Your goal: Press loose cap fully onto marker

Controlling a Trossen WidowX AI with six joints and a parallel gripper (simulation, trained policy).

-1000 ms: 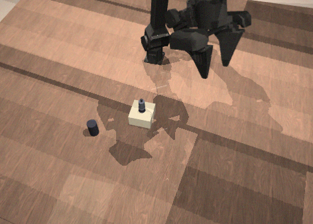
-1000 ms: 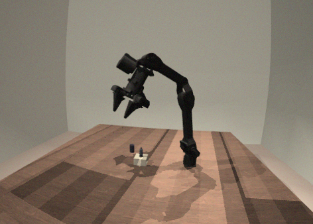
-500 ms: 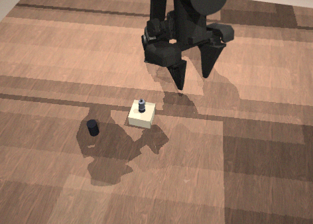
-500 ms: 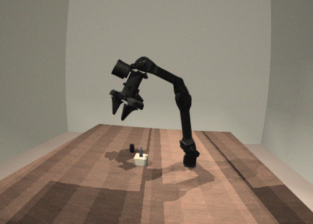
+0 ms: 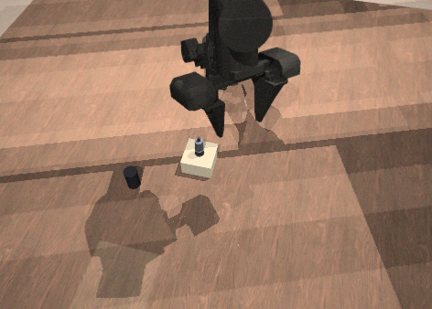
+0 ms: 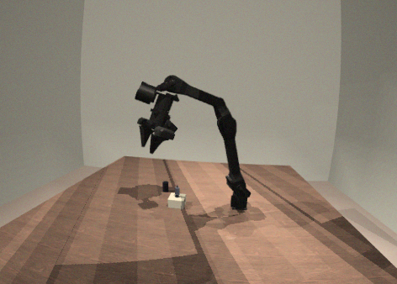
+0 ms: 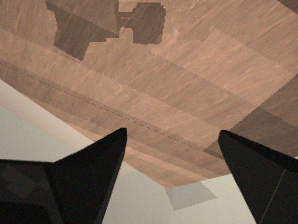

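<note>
My gripper tip is 24 cm above the dark blue cap, 22 cm to the left of it and 1 cm past it. Round my gripper tip: cream holder block: 24 cm below, 10 cm to the right, 9 cm behind.
</note>
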